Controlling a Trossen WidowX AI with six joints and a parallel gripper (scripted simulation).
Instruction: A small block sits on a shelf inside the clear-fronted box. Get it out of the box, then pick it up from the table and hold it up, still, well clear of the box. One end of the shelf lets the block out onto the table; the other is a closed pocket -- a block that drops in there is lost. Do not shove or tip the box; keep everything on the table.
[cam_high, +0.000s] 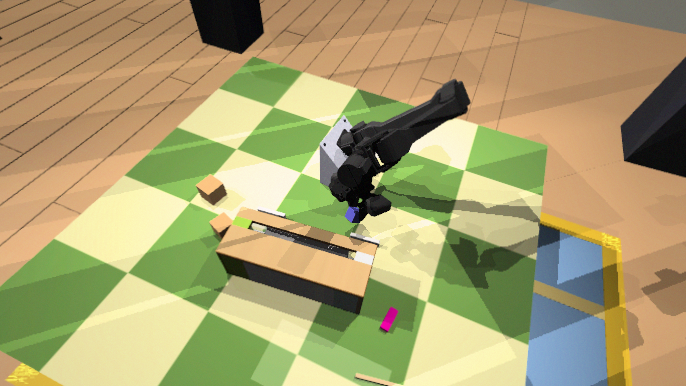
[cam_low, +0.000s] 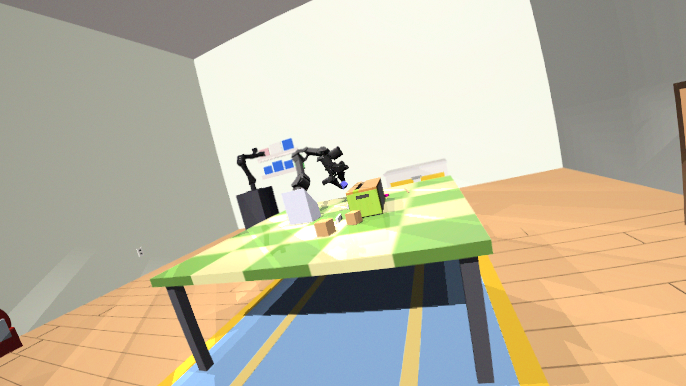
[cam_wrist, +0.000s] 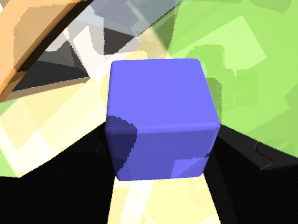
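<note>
My gripper tip is 10 mm to the left of the blue block and 10 mm below it. The rest, counted from my gripper tip: thin tan stick (320 mm ahead, 230 mm to the left, 120 mm below); box (110 mm ahead, 110 mm to the right, 60 mm below).
</note>
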